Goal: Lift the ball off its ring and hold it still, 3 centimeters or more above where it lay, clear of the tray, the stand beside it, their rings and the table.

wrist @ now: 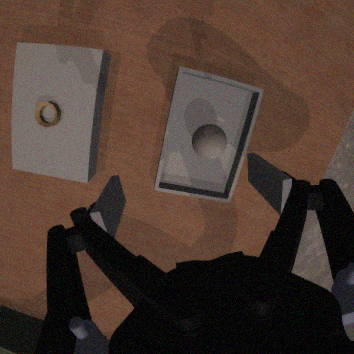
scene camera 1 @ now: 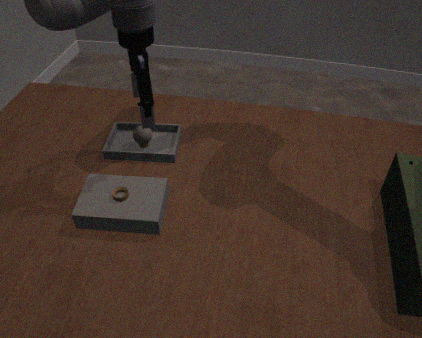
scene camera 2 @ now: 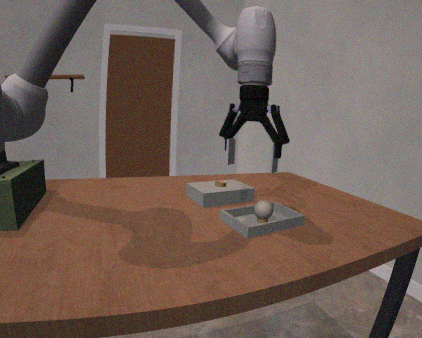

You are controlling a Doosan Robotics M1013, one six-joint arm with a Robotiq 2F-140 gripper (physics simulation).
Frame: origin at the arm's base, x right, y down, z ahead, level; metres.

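Seen in the pictures: gripper, fingertip midpoint: (wrist: 185,177) (scene camera 1: 143,110) (scene camera 2: 250,167).
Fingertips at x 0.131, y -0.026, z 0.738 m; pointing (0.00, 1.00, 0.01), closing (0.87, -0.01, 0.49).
Note:
Offsets run from my fingertips to a thing's top centre. "spot": to the spot under its first point. Level surfaces: height alone.
The pale ball {dx +0.038, dy +0.080, dz +0.030 m} (scene camera 1: 142,135) (scene camera 2: 263,209) (wrist: 209,141) rests on its ring {spot: dx +0.057, dy +0.123, dz +0.020 m} (scene camera 2: 263,219) inside the shallow grey tray {dx +0.038, dy +0.114, dz +0.030 m} (scene camera 1: 140,157) (scene camera 2: 275,228) (wrist: 245,127). Most of that ring is hidden under the ball. The grey stand (scene camera 1: 142,210) (scene camera 2: 229,198) (wrist: 65,150) beside the tray carries an empty tan ring {spot: dx -0.208, dy +0.091, dz -0.010 m} (scene camera 1: 120,199) (scene camera 2: 221,184) (wrist: 38,114). My gripper (scene camera 1: 141,106) (scene camera 2: 253,161) (wrist: 185,177) is wide open and empty, pointing down, above the height of the ball. In the wrist view the ball appears nearer the right finger and above the line between the fingertips.
The tray and stand stand apart on the brown wooden table {dy +0.143 m} (scene camera 1: 250,285) (scene camera 2: 150,285) (wrist: 125,30). The tray has low raised walls around the ball. A green block (scene camera 1: 410,200) (scene camera 2: 31,192) under the arm's base stands on the table away from the tray. The arm casts shadows over the table.

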